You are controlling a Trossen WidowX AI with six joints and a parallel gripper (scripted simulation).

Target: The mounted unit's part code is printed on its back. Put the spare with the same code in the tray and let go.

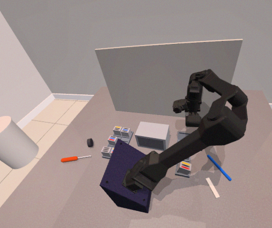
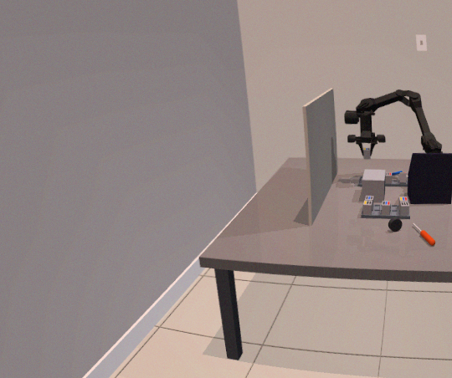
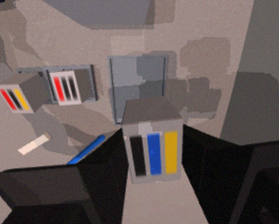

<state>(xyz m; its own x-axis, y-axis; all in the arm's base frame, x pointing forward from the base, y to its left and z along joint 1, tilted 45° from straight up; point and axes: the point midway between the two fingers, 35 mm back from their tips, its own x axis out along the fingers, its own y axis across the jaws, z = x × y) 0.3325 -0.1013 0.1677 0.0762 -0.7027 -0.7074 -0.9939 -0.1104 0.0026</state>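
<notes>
My gripper tip is 13 cm above the grey tray and 1 cm past it. From my gripper tip the other things lie so: grey mounted unit 20 cm to the left, 8 cm below, 4 cm behind; then blue marker pen 13 cm to the right, 13 cm below, 13 cm behind; then grey board 19 cm ahead, 18 cm to the left, 9 cm above.
</notes>
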